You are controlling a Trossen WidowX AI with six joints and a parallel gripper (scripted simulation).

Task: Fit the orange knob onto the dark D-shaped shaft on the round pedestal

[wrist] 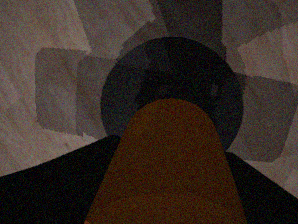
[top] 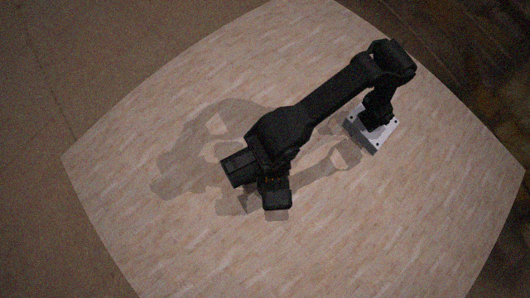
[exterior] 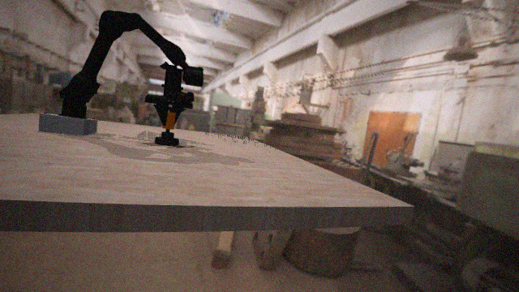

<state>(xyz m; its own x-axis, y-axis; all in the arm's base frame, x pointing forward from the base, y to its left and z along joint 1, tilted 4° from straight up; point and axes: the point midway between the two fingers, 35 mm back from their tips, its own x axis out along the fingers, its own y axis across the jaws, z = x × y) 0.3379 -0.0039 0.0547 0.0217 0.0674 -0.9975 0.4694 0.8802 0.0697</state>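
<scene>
The dark pedestal is 40 mm below my gripper tip. Round my gripper tip: orange knob: 20 mm above.
</scene>
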